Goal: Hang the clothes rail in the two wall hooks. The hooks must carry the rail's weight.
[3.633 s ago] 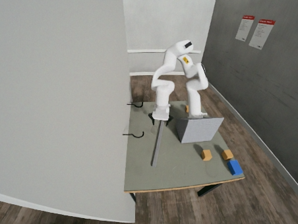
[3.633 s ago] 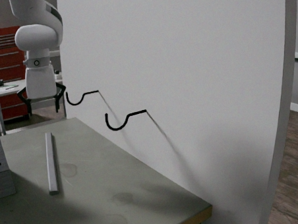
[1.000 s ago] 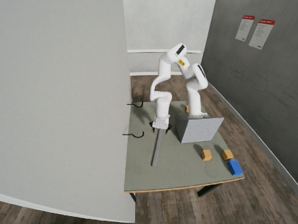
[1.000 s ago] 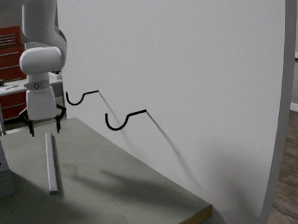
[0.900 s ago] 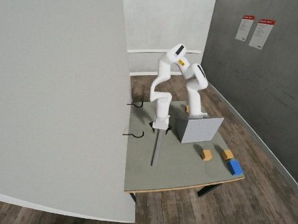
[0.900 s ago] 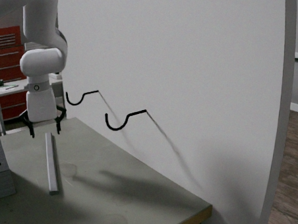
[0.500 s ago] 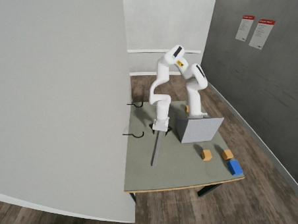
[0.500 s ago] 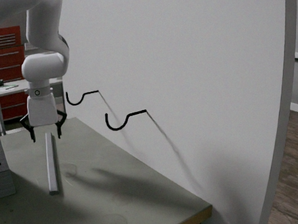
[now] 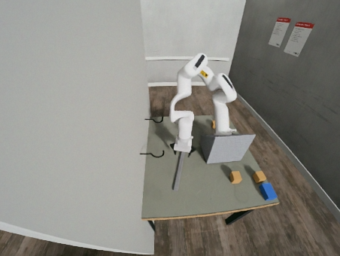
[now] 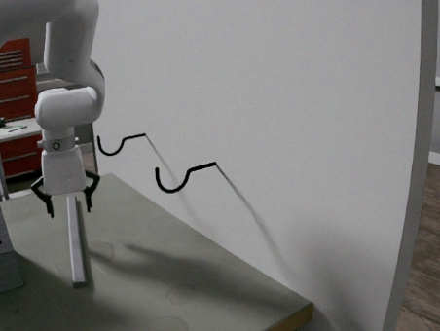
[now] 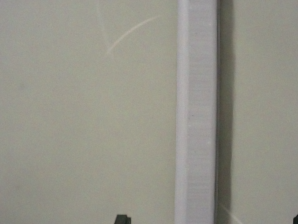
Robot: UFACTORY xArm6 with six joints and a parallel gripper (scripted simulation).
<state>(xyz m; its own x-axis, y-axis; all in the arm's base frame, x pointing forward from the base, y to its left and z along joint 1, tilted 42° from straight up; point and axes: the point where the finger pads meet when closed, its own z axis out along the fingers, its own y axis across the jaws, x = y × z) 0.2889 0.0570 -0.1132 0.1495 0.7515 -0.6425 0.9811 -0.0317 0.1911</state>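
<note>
The grey clothes rail lies 6 cm below my hand. The rest, counted from my hand: blue block (54 cm behind, 23 cm to the left, 5 cm below); white wall panel (35 cm above, 29 cm ahead, 4 cm to the right).
</note>
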